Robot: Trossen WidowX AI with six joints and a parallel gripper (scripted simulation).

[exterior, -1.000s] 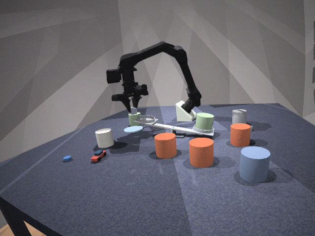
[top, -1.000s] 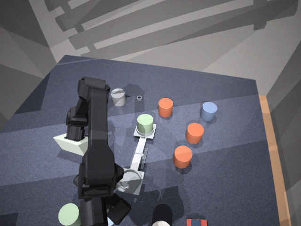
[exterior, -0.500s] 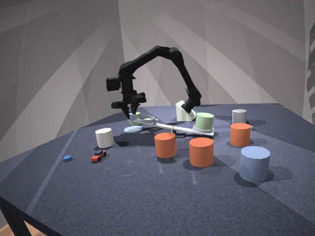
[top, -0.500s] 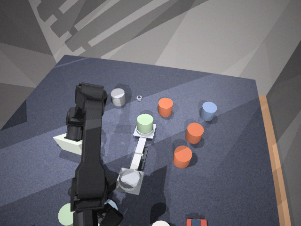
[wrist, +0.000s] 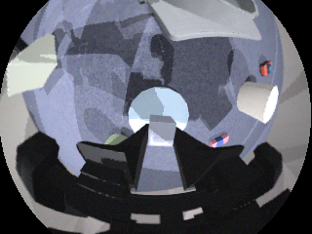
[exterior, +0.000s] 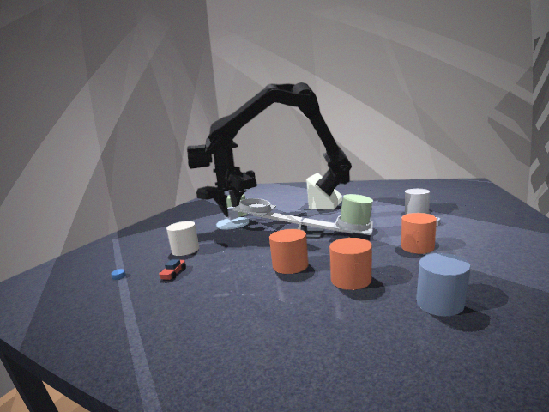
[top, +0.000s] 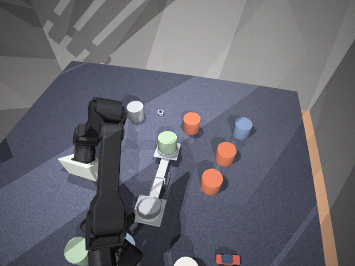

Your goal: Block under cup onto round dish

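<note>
The pale block is 10 mm above my gripper tip. Round my gripper tip: pale blue round dish: 20 mm below; then red toy car: 330 mm ahead, 40 mm to the left, 10 mm below; then white cylinder: 220 mm ahead, 10 mm above.
</note>
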